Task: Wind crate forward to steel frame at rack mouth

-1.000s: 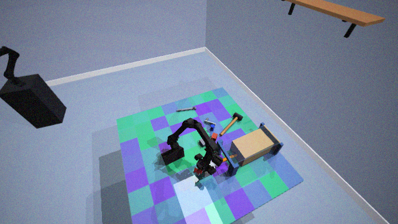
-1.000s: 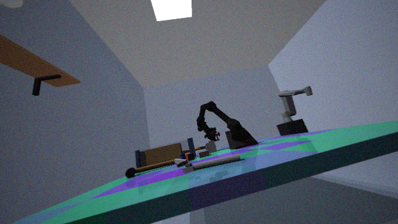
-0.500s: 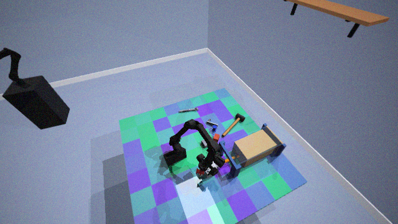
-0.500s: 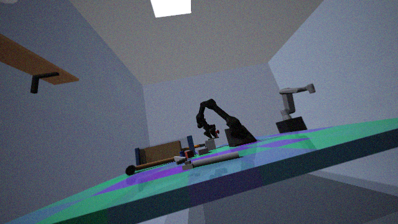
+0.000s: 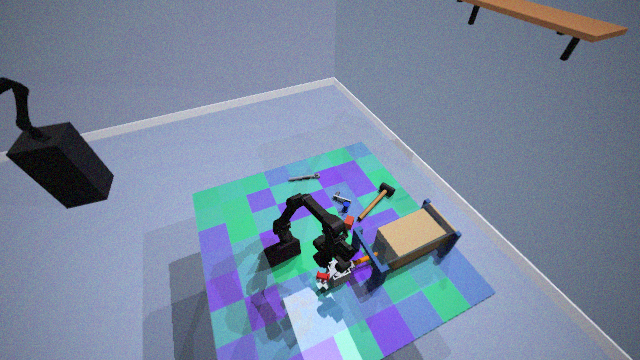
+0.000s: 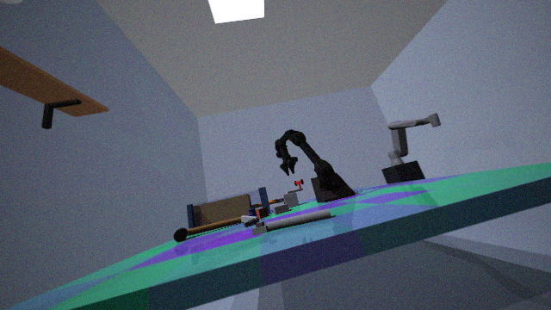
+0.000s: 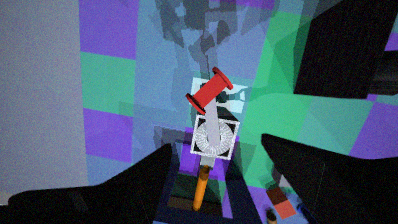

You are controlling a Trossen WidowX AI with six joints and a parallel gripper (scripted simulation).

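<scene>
The dark red knob is 40 mm behind my gripper tip, 20 mm to the right of it and 80 mm below it. From my gripper tip the other things lie so: blue steel frame 210 mm ahead, 40 mm to the left, 110 mm below; grey hand winch 40 mm ahead, 10 mm to the left, 180 mm below; red-knobbed crank handle 10 mm behind, 110 mm below.
</scene>
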